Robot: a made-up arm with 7 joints. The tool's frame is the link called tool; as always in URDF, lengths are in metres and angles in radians.
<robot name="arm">
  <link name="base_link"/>
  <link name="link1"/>
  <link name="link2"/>
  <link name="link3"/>
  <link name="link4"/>
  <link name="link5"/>
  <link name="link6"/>
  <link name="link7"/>
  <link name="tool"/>
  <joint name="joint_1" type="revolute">
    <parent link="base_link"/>
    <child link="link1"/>
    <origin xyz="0 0 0.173" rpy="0 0 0"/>
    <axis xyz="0 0 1"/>
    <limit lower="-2.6" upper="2.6" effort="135" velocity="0.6"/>
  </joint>
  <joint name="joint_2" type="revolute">
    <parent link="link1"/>
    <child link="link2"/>
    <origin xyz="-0.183 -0.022 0.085" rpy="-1.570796 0 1.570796"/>
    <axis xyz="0 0 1"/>
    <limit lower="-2.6" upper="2.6" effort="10" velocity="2.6"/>
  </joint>
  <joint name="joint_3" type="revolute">
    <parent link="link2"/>
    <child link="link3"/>
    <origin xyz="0.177 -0.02 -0.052" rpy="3.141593 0 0"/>
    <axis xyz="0 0 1"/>
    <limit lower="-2.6" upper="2.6" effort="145" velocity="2.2"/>
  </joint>
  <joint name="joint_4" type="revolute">
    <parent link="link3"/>
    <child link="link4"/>
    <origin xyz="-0.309 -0.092 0.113" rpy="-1.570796 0 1.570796"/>
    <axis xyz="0 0 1"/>
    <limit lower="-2.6" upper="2.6" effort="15" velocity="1.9"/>
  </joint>
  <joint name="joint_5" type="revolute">
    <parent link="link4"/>
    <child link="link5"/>
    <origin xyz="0.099 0.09 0.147" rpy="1.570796 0 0"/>
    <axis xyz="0 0 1"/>
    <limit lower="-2.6" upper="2.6" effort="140" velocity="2.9"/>
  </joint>
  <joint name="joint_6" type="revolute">
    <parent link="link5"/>
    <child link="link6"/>
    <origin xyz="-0.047 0.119 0.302" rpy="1.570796 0 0"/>
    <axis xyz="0 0 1"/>
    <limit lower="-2.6" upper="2.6" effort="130" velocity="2.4"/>
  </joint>
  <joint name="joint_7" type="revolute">
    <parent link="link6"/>
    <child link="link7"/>
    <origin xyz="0.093 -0.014 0.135" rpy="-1.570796 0 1.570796"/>
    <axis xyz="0 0 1"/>
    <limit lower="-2.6" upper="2.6" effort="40" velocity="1.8"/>
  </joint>
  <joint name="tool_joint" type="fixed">
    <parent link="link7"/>
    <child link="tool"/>
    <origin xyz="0.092 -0.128 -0.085" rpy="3.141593 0 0"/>
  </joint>
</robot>
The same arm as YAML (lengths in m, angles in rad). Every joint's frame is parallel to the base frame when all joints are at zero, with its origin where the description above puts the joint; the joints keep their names.
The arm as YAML. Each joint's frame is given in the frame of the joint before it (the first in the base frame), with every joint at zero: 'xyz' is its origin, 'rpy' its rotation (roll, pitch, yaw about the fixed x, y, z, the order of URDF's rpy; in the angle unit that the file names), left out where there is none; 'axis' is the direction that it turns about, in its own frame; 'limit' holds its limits. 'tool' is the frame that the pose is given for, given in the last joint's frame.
units:
  length: m
  angle: rad
joints:
  - name: joint_1
    type: revolute
    origin:
      xyz: [0.0, 0.0, 0.173]
    axis: "+z"
    limit:
      lower: -2.6
      upper: 2.6
  - name: joint_2
    type: revolute
    origin:
      xyz: [-0.183, -0.022, 0.085]
    axis: "-x"
    limit:
      lower: -2.6
      upper: 2.6
  - name: joint_3
    type: revolute
    origin:
      xyz: [0.052, 0.177, 0.02]
    axis: "+x"
    limit:
      lower: -2.6
      upper: 2.6
  - name: joint_4
    type: revolute
    origin:
      xyz: [0.113, -0.309, -0.092]
    axis: "-y"
    limit:
      lower: -2.6
      upper: 2.6
  - name: joint_5
    type: revolute
    origin:
      xyz: [-0.09, -0.147, 0.099]
    axis: "+x"
    limit:
      lower: -2.6
      upper: 2.6
  - name: joint_6
    type: revolute
    origin:
      xyz: [0.302, -0.119, -0.047]
    axis: "+y"
    limit:
      lower: -2.6
      upper: 2.6
  - name: joint_7
    type: revolute
    origin:
      xyz: [-0.014, 0.135, 0.093]
    axis: "-z"
    limit:
      lower: -2.6
      upper: 2.6
tool:
  origin:
    xyz: [0.092, 0.128, 0.085]
    rpy: [0.0, 0.0, 0.0]

